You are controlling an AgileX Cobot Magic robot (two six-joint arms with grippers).
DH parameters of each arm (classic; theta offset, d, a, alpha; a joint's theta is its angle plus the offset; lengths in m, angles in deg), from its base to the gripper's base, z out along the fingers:
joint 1: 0 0.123 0 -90
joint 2: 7.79 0 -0.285 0
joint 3: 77.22 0 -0.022 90
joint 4: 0 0.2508 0 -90
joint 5: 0 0 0.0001 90
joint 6: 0 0.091 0 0
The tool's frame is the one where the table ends.
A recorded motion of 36 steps. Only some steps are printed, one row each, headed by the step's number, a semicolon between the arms.
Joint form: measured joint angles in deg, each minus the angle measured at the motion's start. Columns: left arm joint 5, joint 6, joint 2, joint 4, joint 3, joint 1; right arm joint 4, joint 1, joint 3, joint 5, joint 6, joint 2.
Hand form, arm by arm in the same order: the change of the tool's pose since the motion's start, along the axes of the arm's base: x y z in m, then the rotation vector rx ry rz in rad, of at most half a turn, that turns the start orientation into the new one. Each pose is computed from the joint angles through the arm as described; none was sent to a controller.
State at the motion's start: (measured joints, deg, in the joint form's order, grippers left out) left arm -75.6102 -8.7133 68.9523 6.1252 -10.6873 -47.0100; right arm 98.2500 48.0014 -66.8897 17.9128 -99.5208 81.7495
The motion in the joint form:
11: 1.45 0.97 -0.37 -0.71 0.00 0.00; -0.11 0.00 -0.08 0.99 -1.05 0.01
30: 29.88 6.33 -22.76 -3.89 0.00 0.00; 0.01 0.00 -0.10 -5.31 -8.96 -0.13
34: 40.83 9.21 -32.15 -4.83 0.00 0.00; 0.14 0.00 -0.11 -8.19 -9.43 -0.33
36: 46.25 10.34 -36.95 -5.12 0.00 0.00; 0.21 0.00 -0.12 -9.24 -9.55 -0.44
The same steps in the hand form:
11: 0.0009 0.0007 -0.0009 0.0195 0.0041 0.0177; -0.0014 0.0007 0.0007 -0.0039 -0.0184 0.0193
30: -0.0213 0.0329 0.0221 0.1398 0.0199 0.1072; 0.0070 -0.0043 -0.0002 -0.0871 -0.1437 -0.0705
34: -0.0340 0.0485 0.0279 0.1830 0.0104 0.1332; 0.0102 -0.0073 0.0003 -0.1011 -0.1511 -0.1183
36: -0.0411 0.0567 0.0297 0.2007 0.0062 0.1416; 0.0113 -0.0086 0.0007 -0.1050 -0.1530 -0.1360

